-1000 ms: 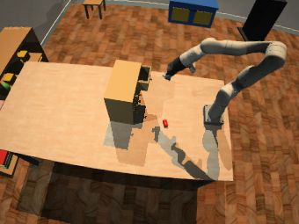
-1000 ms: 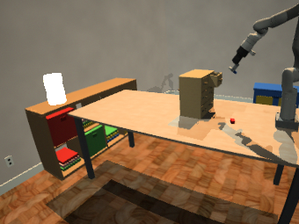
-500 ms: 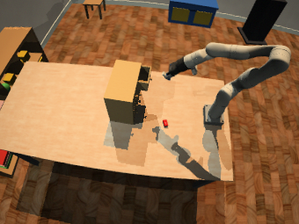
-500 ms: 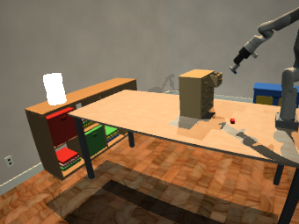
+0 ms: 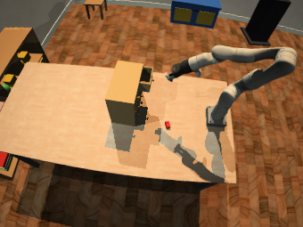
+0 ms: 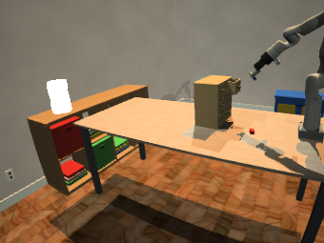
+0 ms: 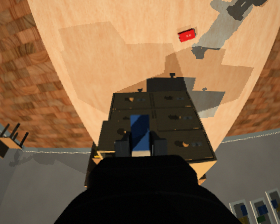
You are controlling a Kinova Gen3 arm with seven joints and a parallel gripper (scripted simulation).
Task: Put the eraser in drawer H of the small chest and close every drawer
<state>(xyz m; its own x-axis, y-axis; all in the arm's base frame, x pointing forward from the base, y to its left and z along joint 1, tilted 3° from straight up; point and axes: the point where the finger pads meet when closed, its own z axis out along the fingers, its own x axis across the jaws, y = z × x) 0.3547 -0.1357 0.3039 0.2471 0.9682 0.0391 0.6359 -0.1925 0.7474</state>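
Right now the blue-and-white eraser is 10 mm ahead of my hand. The rest, counted from my hand: red block (150 mm to the left, 330 mm below).
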